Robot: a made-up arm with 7 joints.
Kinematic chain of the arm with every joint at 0, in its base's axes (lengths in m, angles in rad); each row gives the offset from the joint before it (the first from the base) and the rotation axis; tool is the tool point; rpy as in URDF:
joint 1: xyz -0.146 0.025 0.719 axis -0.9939 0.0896 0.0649
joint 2: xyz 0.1 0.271 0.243 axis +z
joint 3: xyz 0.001 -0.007 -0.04 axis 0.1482 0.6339 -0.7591
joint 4: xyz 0.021 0 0.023 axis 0.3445 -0.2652 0.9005
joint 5: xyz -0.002 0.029 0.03 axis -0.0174 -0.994 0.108
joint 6: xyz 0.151 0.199 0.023 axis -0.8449 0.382 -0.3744
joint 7: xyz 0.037 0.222 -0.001 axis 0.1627 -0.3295 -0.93
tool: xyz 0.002 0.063 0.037 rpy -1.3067 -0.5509 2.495
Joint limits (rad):
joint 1: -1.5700..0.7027
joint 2: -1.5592..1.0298
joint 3: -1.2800..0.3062
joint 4: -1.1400..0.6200
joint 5: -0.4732..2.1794
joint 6: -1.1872..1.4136
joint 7: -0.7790..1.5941
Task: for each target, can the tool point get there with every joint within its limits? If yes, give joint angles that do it. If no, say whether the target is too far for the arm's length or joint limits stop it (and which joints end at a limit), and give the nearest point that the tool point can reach.
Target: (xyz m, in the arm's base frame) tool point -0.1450 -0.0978 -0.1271
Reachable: no: joint limits stop it (at a limit: joint 1, joint 2, joint 3, joint 5) | nearest point 0.0245 0.2143 0.2553 | short by 0.522 m
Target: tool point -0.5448 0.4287 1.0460
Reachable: yes | joints -0.3825 -0.1113 -0.9045 0.3953 1.1865 -0.1269 -0.2700
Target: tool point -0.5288 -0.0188 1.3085
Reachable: yes | joints -1.2292 0.6231 -1.0665 -0.0942 -0.2276 -0.3198 1.2648
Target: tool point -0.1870 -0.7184 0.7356
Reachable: no: joint limits stop it (at a limit: joint 1, joint 2, joint 4, joint 6) | nearest point -0.3621 -0.4818 0.8665 | short by 0.322 m
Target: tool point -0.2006 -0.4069 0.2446
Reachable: no: joint limits stop it (at a limit: joint 1, joint 2, joint 4) | nearest point -0.0735 -0.2514 0.4980 | short by 0.323 m
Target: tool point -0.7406 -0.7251 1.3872
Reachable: no: too far | nearest point -0.4878 -0.4950 1.2377 | short by 0.373 m
